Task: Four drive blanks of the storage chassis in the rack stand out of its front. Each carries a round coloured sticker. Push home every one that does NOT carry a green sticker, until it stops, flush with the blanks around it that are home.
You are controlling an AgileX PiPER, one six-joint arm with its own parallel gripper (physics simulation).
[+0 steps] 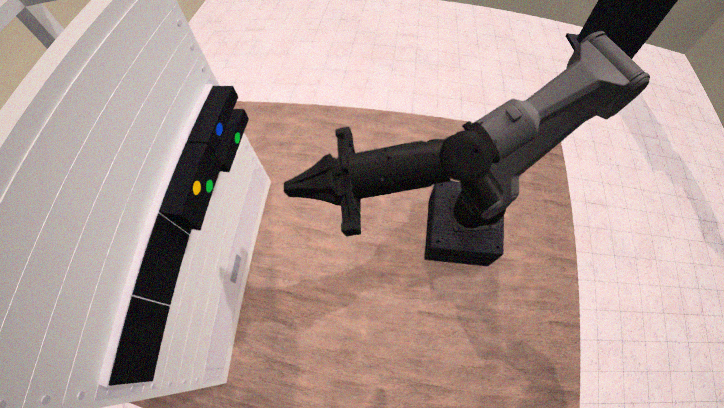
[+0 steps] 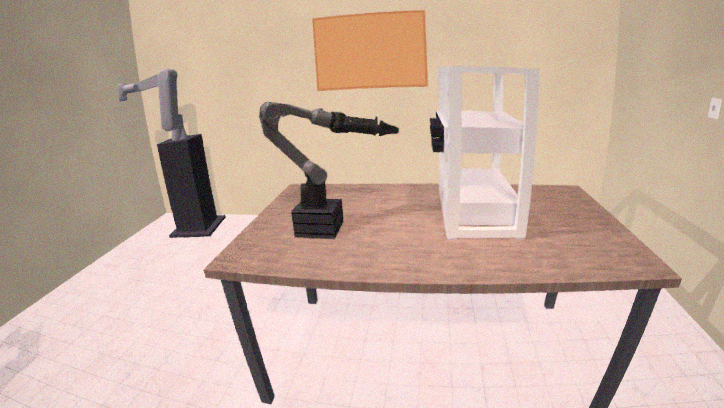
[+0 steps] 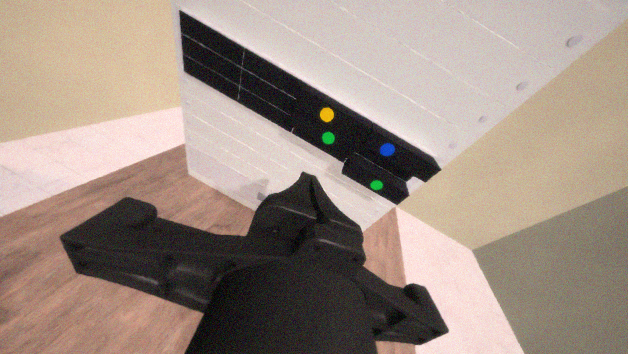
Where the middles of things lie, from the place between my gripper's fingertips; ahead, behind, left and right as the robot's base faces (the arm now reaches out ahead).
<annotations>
The white rack (image 1: 111, 296) is 300 mm ahead of my hand, 60 mm below it and 20 mm to the left of it.
</annotations>
